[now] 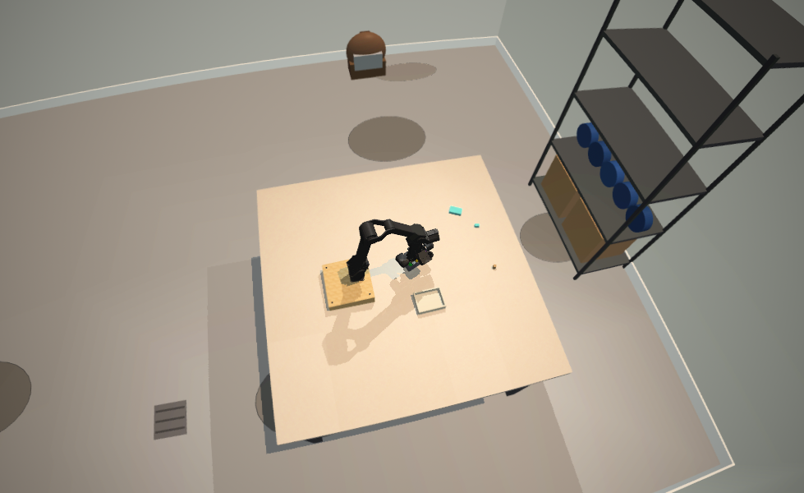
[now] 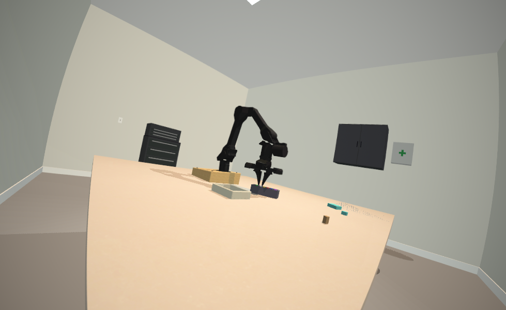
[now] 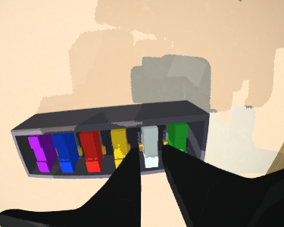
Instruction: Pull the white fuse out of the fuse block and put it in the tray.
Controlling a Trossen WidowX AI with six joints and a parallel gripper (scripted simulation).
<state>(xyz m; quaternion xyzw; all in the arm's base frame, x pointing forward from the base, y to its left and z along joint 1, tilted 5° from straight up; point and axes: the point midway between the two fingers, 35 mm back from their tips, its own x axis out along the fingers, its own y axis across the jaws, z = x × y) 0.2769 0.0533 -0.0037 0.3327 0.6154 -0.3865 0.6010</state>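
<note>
Right now my gripper tip is 2 cm above the white fuse. Round my gripper tip: tray 4 cm ahead, 20 cm to the right, 4 cm below.
</note>
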